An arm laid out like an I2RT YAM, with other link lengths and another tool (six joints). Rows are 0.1 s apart.
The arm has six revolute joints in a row. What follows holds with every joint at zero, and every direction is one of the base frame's. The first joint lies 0.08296 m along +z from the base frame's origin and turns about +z. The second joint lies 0.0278 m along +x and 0.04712 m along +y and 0.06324 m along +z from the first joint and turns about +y. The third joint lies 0.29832 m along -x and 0.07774 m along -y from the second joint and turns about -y. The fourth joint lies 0.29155 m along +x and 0.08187 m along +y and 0.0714 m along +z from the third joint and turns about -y. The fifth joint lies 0.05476 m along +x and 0.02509 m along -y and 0.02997 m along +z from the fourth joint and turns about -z. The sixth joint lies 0.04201 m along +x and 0.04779 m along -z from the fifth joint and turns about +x. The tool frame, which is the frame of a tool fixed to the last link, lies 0.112 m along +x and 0.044 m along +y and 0.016 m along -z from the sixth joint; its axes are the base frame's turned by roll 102.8, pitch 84.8 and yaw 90 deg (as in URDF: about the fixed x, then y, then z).
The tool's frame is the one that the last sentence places.
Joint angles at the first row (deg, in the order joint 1, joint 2, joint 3, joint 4, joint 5, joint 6):
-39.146 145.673 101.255 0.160 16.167 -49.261
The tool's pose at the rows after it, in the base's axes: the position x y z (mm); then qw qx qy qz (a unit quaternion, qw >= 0):
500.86, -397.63, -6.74, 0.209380, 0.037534, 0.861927, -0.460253
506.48, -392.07, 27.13, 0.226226, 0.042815, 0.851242, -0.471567
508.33, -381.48, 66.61, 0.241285, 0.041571, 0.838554, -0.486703
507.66, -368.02, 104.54, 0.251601, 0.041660, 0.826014, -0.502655
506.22, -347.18, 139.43, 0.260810, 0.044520, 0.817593, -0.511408
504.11, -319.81, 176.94, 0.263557, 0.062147, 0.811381, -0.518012
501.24, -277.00, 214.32, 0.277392, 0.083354, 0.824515, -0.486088
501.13, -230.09, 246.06, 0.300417, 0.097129, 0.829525, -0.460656
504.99, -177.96, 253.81, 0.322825, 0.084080, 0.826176, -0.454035
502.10, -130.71, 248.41, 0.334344, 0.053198, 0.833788, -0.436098
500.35, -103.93, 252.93, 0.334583, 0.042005, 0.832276, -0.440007
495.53, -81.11, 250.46, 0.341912, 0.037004, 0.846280, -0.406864
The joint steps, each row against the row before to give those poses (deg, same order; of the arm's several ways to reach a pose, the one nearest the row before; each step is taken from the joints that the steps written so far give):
0.885 -2.480 -0.953 0.092 0.533 0.196
0.793 -4.105 -1.531 -0.037 0.534 0.542
1.117 -5.341 -2.575 0.000 1.009 -0.254
1.376 -5.253 -2.383 -0.468 1.714 -0.133
1.903 -5.214 -2.214 -1.562 1.805 0.842
2.778 -5.112 -0.858 -3.986 3.561 3.023
3.089 -5.385 0.616 -8.738 -0.168 6.461
4.047 -4.821 -0.256 -5.448 0.259 5.589
5.812 -3.509 -3.546 0.564 2.369 2.431
4.849 -2.564 -3.669 -0.177 0.078 0.988
3.621 -0.917 -0.192 -1.563 2.716 1.040
1.481 -1.318 -1.133 -1.943 -2.836 2.690

